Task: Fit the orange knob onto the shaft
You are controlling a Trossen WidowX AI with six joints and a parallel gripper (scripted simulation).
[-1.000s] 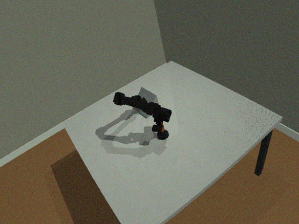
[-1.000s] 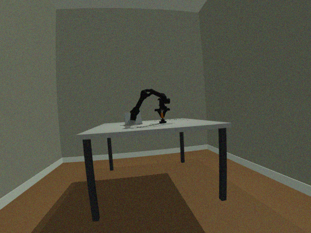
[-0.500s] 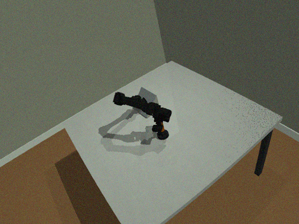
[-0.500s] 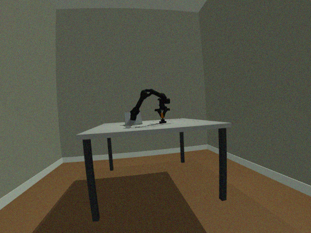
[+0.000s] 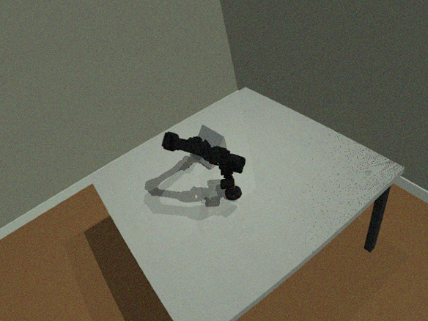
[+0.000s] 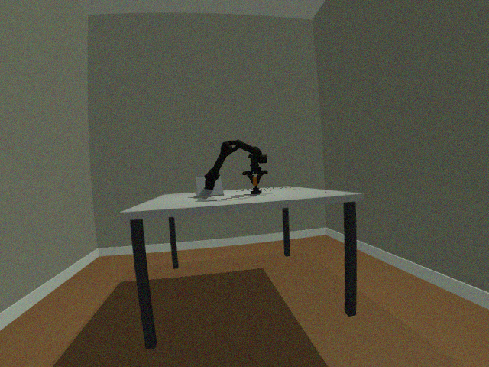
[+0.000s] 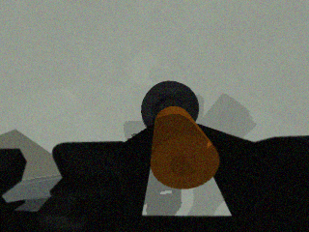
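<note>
Right now the orange knob is 20 mm above my gripper tip. Also, from my gripper tip: dark round pedestal (40 mm below).
</note>
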